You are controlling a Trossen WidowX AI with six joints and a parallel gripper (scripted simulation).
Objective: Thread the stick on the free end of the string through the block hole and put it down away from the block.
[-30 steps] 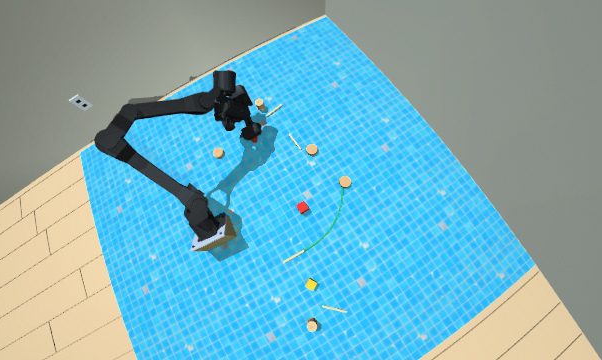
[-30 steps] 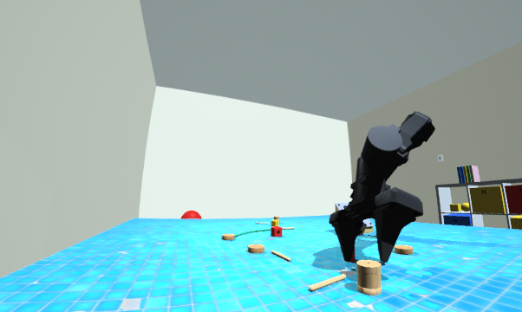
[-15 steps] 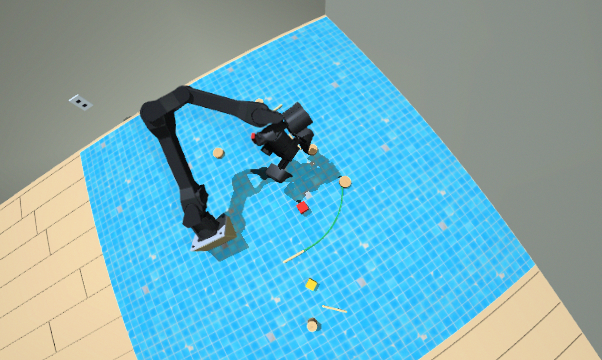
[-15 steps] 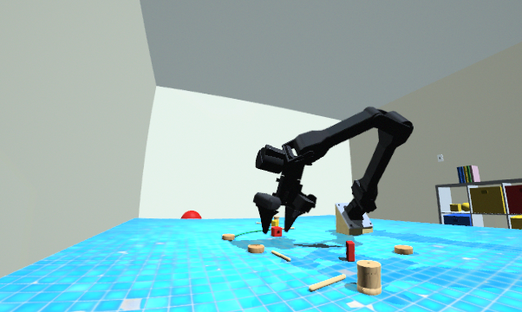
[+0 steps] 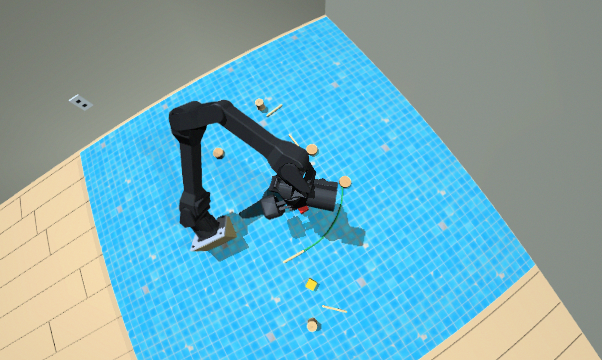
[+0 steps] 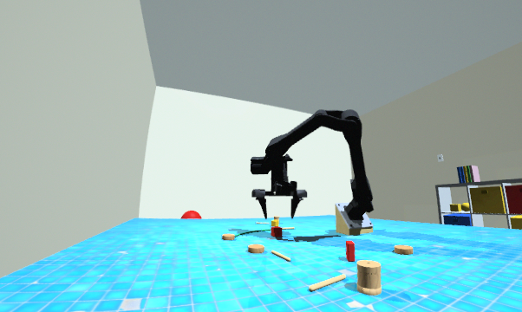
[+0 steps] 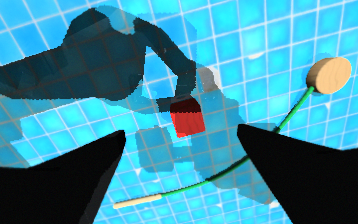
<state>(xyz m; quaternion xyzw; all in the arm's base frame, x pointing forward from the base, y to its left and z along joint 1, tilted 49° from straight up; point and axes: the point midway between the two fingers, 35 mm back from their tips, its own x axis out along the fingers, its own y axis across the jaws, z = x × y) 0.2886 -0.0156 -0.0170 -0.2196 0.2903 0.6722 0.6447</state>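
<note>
Now: the yellow cube 24 cm to the right of my gripper tip, 6 cm behind it and 5 cm below it. From my gripper tip the other things lie so: red upright piece: 30 cm to the left, 6 cm behind, 4 cm below; then wooden cylinder: 42 cm to the left, 4 cm below, 1 cm ahead; then round wooden button: 17 cm ahead, 5 cm below, 2 cm to the left.
</note>
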